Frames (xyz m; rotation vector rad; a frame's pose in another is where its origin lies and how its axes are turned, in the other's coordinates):
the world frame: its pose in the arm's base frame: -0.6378 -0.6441 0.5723 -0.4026 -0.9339 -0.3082
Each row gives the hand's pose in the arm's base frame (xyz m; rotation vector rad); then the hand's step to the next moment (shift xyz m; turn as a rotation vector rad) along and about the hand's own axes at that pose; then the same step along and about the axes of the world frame.
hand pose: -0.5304 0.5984 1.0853 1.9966 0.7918 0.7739
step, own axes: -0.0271 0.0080 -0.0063 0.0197 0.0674 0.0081
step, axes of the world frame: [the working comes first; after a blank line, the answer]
step, axes of the arm's base frame: -0.0193 -0.0212 0.0036 0.0346 -0.0195 0.0584

-0.0061 -0.0277 0.0059 0.0692 -0.0142 -0.0027
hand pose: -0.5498 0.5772 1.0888 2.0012 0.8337 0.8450
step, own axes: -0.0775 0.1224 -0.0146 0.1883 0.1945 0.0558
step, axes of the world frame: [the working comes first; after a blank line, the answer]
step, axes of the arm's base frame: -0.0237 -0.1123 0.0896 0.1993 0.0336 0.1886

0.0698 -0.1272 0.0125 0.2643 0.0765 -0.0263
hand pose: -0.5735 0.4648 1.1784 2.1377 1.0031 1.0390
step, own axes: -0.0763 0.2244 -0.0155 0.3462 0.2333 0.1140
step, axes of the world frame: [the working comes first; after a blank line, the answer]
step, axes of the arm's base frame: 0.0404 -0.1867 0.1412 0.3285 0.1305 0.2497

0.1544 -0.1760 -0.0402 0.3791 0.2047 -0.0411
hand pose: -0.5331 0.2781 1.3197 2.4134 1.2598 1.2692
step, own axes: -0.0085 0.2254 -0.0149 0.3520 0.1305 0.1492
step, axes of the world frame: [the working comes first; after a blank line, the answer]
step, axes of the arm's base frame: 0.1247 -0.1541 0.1086 0.2930 0.2091 0.1833

0.1721 -0.1050 -0.1024 0.2980 0.2724 -0.0148
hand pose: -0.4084 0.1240 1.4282 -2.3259 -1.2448 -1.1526
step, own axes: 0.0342 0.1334 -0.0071 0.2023 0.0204 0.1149
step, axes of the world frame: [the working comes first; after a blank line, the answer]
step, axes of the arm's base frame: 0.1126 -0.0638 0.0476 0.1405 0.1689 0.0793

0.1076 -0.0181 -0.0843 0.1301 0.1929 0.0200
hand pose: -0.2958 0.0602 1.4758 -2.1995 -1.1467 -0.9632
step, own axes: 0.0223 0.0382 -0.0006 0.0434 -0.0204 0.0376
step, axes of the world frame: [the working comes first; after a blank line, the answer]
step, axes of the arm's base frame: 0.0408 -0.0096 0.0141 0.0141 0.0583 0.0109

0.0353 0.0060 -0.0260 0.0121 0.0553 0.0227
